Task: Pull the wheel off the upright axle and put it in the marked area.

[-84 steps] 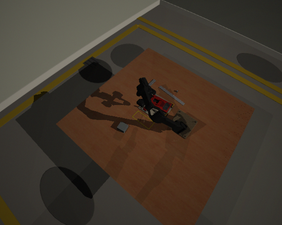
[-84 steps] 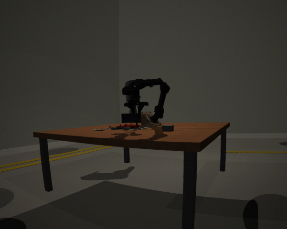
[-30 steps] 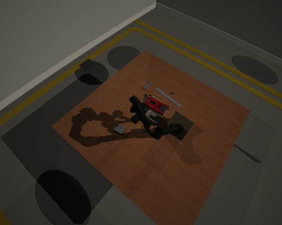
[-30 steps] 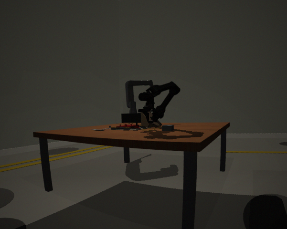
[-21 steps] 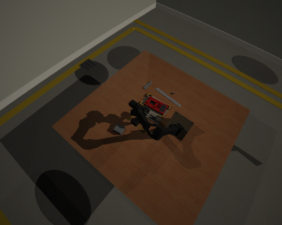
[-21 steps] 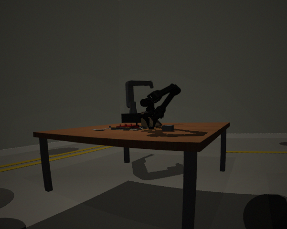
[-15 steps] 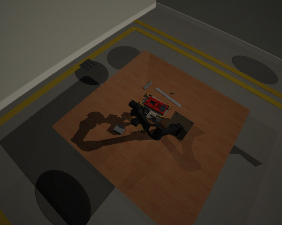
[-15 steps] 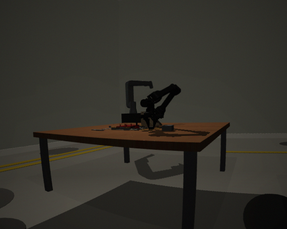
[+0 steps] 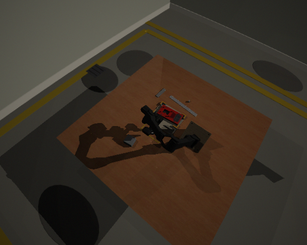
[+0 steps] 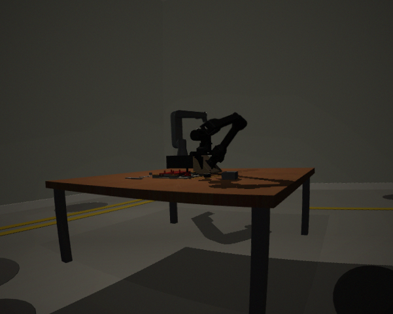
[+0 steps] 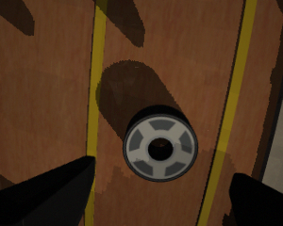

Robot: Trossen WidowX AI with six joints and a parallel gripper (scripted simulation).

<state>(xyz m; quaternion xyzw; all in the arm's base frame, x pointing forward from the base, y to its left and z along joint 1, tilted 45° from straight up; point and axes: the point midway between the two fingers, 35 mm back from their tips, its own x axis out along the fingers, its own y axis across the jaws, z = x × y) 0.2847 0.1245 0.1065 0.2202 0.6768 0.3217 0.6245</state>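
My gripper tip is 3 cm above the wheel.
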